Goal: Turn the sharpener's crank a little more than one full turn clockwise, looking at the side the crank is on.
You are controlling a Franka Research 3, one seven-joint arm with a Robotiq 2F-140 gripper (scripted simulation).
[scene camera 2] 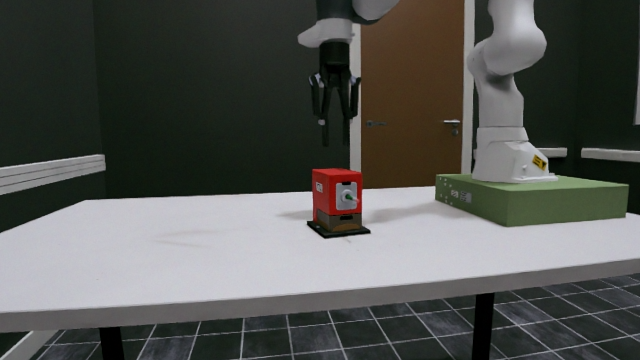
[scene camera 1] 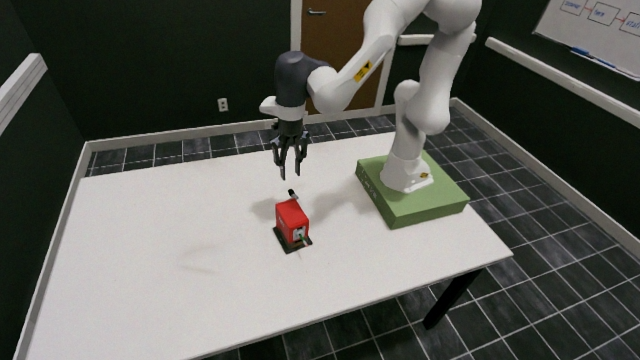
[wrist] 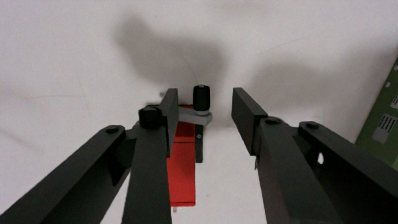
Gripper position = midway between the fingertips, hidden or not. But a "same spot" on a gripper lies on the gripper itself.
My gripper shows in scene camera 2, in scene camera 1 (290, 176) and in the wrist view. The same spot on my gripper: (scene camera 2: 322, 115) is (wrist: 131, 165).
